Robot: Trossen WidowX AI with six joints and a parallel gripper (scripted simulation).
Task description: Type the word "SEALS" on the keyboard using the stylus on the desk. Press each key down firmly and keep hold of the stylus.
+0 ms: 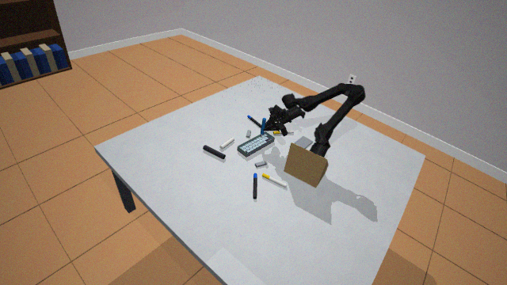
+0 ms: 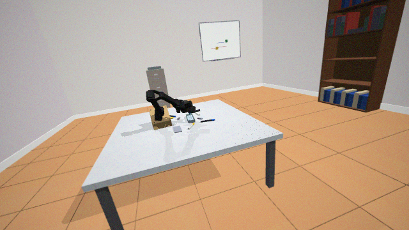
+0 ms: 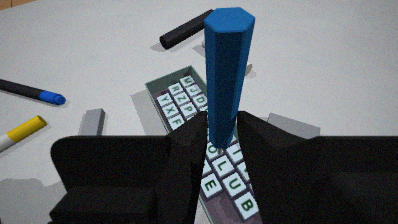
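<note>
Now: the b key 4 cm to the right of my gripper tip and 8 cm below it. Also, from my gripper tip: blue stylus: 2 cm below; then white cylinder: 10 cm ahead, 15 cm to the left, 9 cm below; then grey block: 14 cm behind, 18 cm to the right, 9 cm below.
</note>
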